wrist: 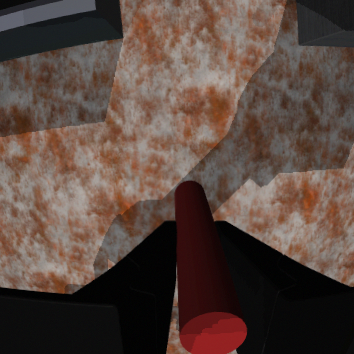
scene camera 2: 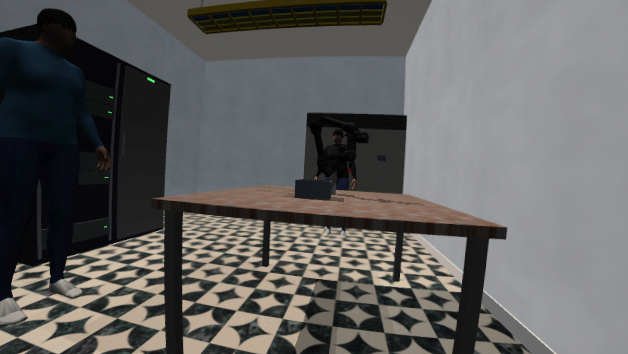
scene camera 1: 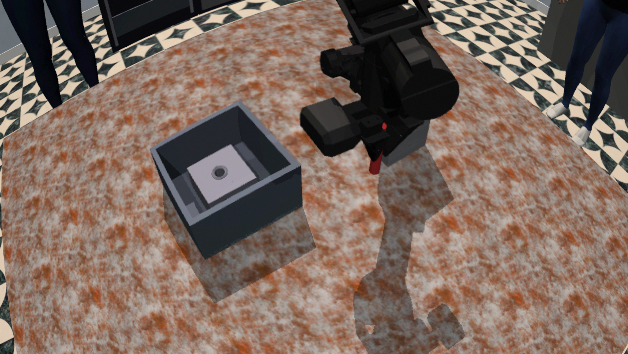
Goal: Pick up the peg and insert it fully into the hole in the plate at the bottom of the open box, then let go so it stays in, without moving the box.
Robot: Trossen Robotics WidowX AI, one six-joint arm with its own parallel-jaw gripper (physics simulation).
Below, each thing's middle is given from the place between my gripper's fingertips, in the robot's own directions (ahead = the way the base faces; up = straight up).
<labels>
I see the dark grey box point(scene camera 1: 278, 192) 21 cm to the right of my hand, 13 cm below it and 12 cm ahead of it. Also, from my hand: pale plate point(scene camera 1: 221, 175) (21 cm to the right, 15 cm below, 12 cm ahead).
</labels>
